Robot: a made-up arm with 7 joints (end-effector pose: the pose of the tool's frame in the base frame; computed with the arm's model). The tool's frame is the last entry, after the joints.
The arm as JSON. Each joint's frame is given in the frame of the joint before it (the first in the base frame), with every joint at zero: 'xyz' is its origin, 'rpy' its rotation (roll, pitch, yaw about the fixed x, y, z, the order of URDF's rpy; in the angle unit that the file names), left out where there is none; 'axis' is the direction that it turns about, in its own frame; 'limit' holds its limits. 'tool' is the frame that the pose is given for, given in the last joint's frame.
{
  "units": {
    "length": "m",
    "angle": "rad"
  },
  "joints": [
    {
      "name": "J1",
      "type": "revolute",
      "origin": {
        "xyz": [
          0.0,
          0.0,
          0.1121
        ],
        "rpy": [
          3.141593,
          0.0,
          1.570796
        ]
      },
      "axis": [
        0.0,
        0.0,
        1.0
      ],
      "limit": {
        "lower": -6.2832,
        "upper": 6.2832
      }
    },
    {
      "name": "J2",
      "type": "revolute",
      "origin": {
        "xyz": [
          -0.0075,
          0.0,
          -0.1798
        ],
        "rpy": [
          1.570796,
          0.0,
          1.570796
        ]
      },
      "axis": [
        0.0,
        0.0,
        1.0
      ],
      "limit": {
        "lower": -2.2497,
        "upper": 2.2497
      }
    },
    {
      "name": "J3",
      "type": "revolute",
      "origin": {
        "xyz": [
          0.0,
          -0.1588,
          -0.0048
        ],
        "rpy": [
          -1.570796,
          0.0,
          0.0
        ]
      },
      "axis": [
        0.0,
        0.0,
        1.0
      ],
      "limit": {
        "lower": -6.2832,
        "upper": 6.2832
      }
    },
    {
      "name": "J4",
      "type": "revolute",
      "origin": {
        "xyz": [
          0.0,
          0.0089,
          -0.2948
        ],
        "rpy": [
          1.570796,
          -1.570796,
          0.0
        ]
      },
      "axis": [
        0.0,
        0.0,
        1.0
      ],
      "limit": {
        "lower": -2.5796,
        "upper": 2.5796
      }
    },
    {
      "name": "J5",
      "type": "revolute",
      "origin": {
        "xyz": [
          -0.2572,
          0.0,
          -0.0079
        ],
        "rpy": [
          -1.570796,
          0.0,
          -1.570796
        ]
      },
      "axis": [
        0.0,
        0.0,
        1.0
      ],
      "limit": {
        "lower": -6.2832,
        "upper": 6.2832
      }
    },
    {
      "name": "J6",
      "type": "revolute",
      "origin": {
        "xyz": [
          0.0,
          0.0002,
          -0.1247
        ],
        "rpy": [
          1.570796,
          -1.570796,
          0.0
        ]
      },
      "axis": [
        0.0,
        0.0,
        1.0
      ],
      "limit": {
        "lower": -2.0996,
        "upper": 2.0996
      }
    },
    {
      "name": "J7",
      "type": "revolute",
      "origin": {
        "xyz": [
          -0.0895,
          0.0,
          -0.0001
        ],
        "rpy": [
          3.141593,
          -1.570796,
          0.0
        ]
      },
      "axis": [
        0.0,
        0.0,
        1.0
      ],
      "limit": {
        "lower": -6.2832,
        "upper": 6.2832
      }
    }
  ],
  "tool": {
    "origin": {
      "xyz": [
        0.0,
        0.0,
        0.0
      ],
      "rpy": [
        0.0,
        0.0,
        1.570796
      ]
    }
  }
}
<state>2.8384 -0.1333 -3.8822 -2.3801 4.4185 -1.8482 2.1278</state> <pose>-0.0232 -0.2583 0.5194 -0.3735 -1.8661 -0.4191</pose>
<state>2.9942 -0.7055 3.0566 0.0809 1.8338 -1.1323 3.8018</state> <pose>0.5839 0.1658 0.9226 1.5131 1.2928 -1.3834</pose>
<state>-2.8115 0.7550 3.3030 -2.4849 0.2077 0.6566 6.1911</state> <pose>-0.2911 0.1373 0.1661 0.7610 -0.1803 2.7360</pose>
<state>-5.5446 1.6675 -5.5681 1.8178 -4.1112 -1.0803 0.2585</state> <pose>0.0416 -0.3600 -0.0702 0.2499 0.9345 -1.7481</pose>
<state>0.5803 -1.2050 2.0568 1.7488 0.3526 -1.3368 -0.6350</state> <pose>-0.6246 -0.0468 0.2890 -1.4354 1.5690 -0.9207</pose>
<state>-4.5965 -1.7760 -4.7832 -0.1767 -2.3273 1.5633 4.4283</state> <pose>0.2112 0.7912 0.1634 -2.8603 0.1414 1.2345</pose>
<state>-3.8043 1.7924 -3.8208 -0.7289 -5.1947 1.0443 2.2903</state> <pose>-0.4535 -0.6281 -0.0262 -1.6594 0.9218 0.4170</pose>
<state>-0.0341 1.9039 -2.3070 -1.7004 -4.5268 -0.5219 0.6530</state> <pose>0.2987 -0.3589 -0.1104 -0.2586 1.7877 2.1734</pose>
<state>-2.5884 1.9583 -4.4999 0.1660 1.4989 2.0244 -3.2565</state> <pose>-0.6300 0.4507 0.0931 -0.8151 -2.9945 -0.3329</pose>
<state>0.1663 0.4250 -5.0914 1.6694 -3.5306 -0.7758 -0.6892</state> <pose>0.2259 -0.4602 0.5431 -0.2569 -0.6138 -2.0460</pose>
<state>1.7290 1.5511 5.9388 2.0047 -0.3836 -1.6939 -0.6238</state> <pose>0.0050 -0.3850 -0.0670 -0.9903 0.6769 0.2841</pose>
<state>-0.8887 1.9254 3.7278 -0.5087 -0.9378 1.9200 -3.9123</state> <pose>0.5440 0.4713 -0.0538 -2.4004 -1.6467 0.5660</pose>
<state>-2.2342 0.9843 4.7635 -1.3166 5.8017 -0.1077 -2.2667</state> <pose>0.0823 0.6591 0.6056 1.6336 -0.5041 -0.7175</pose>
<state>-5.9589 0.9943 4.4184 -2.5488 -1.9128 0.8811 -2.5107</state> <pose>-0.0063 -0.2540 0.3176 0.1883 1.7487 0.2070</pose>
